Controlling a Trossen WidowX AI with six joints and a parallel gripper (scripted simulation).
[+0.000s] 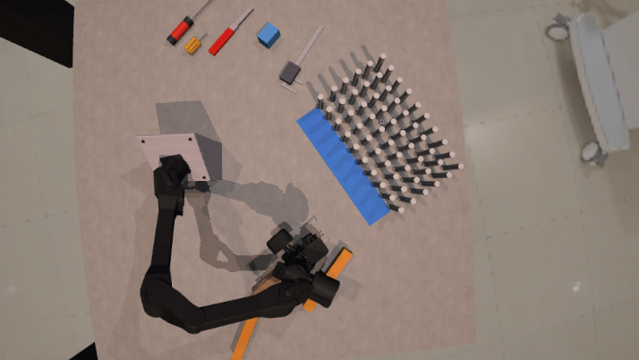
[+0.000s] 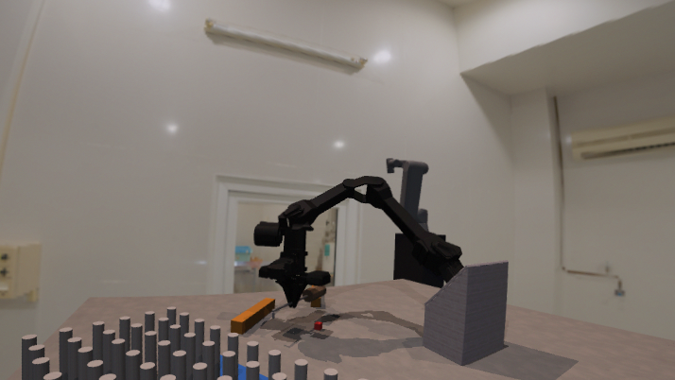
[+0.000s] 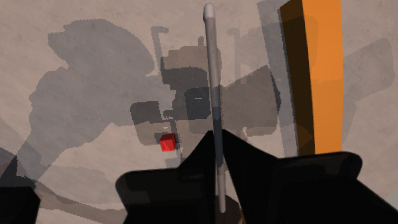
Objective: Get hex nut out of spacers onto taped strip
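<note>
Right now my gripper tip is 6 cm past the red cube, 3 cm to the right of it and 5 cm above it. From my gripper tip the other things lie so: blue taped strip 17 cm ahead, 24 cm to the left, 6 cm below; then hex nut 30 cm ahead, 35 cm to the left, 5 cm below; then hook tool 2 cm behind, 1 cm to the right, 1 cm above.
</note>
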